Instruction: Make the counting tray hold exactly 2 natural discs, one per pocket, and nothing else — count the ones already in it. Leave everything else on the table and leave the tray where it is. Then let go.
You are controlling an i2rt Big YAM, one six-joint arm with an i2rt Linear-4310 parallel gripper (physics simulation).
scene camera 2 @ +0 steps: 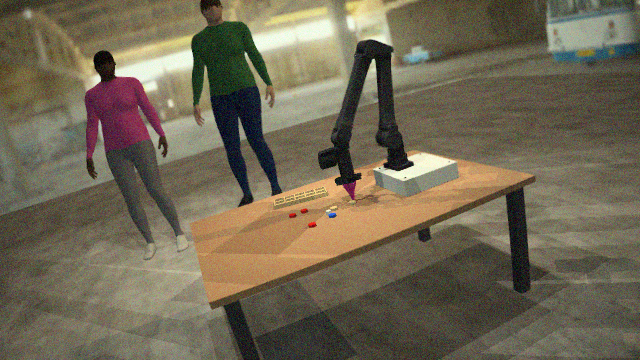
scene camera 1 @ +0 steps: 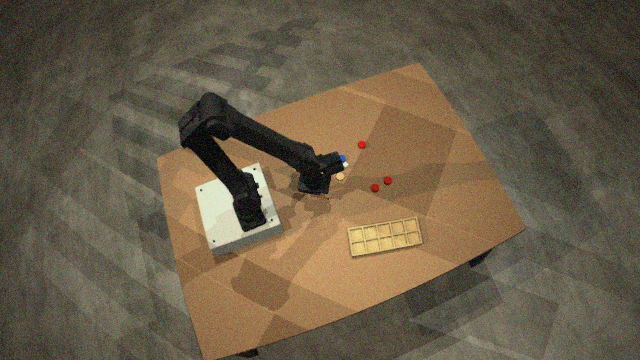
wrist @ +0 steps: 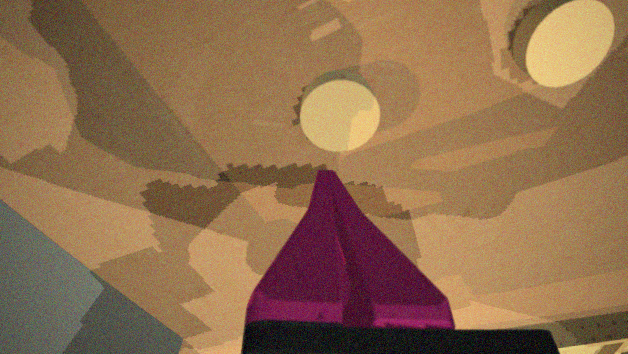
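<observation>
The counting tray [scene camera 1: 387, 251] [scene camera 2: 300, 200] is a pale wooden tray with two rows of pockets; no disc shows in its pockets in scene camera 1. My gripper [scene camera 2: 353, 198] [wrist: 324, 180] has magenta fingers and is shut with nothing between them, low over the table. One natural disc [scene camera 2: 352, 202] [wrist: 340, 116] lies flat just past the fingertips in the wrist view; the arm hides it in scene camera 1. A second natural disc [scene camera 1: 340, 176] [scene camera 2: 334, 208] [wrist: 570, 44] lies flat on the table, at the upper right in the wrist view.
A blue disc [scene camera 1: 342, 158] [scene camera 2: 332, 215] and a small white piece [scene camera 1: 345, 164] [scene camera 2: 328, 211] lie near the second natural disc. Three red discs lie farther out: one [scene camera 1: 361, 144] [scene camera 2: 312, 225] alone, two [scene camera 1: 387, 180] [scene camera 1: 375, 188] close together. The arm stands on a white box [scene camera 1: 220, 220] [scene camera 2: 420, 175].
</observation>
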